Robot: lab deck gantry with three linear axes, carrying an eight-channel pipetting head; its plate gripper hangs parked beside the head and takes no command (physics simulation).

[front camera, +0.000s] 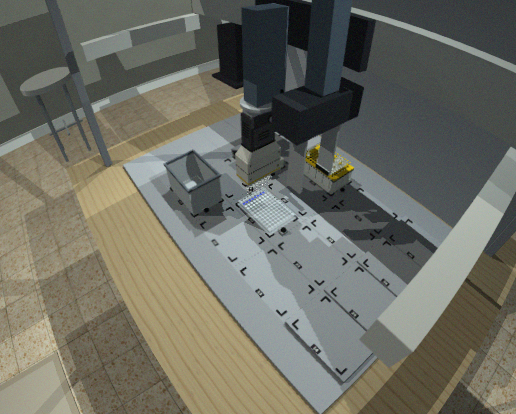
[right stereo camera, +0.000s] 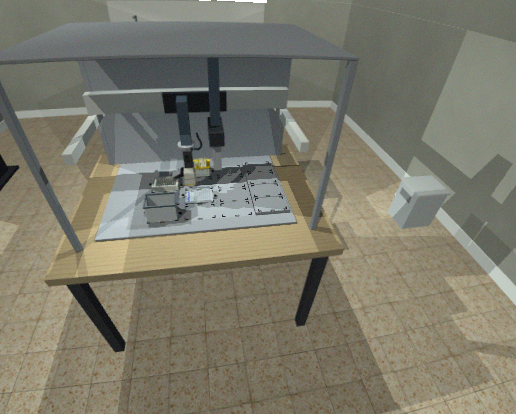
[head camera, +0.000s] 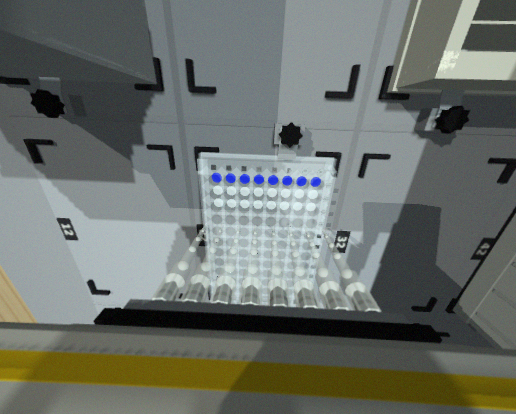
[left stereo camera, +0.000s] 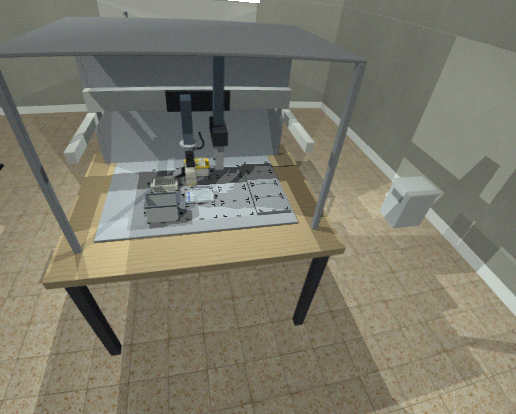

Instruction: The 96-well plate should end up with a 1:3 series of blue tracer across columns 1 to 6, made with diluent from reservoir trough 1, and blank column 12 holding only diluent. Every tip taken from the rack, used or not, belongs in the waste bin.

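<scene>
The 96-well plate [front camera: 280, 220] [head camera: 267, 161] [left stereo camera: 200, 195] [right stereo camera: 199, 195] lies on the deck. In the head view its first column is blue, the second and third whitish, the others grey. The pipetting head [front camera: 258, 161] is over the plate's blue-column end, with tips [head camera: 251, 272] on all eight channels; tip contents are unclear. The reservoir [head camera: 482, 65] [left stereo camera: 164, 185] [right stereo camera: 165, 185] is mostly hidden in the front view. The yellow-topped tip rack [front camera: 325, 181] [left stereo camera: 201, 164] [right stereo camera: 202, 164] stands behind. The waste bin [front camera: 199, 197] [left stereo camera: 162, 211] [right stereo camera: 161, 212] holds something pale. My parked plate gripper [front camera: 312, 166] is open and empty.
The gripper's fingers hang in front of the tip rack in the front view. Black clamp knobs [head camera: 290, 135] stand beside the labware places. A deck frame post [left stereo camera: 339, 145] [right stereo camera: 335, 145] rises at the right front corner. A side rail [front camera: 440, 270] crosses the front view's right side.
</scene>
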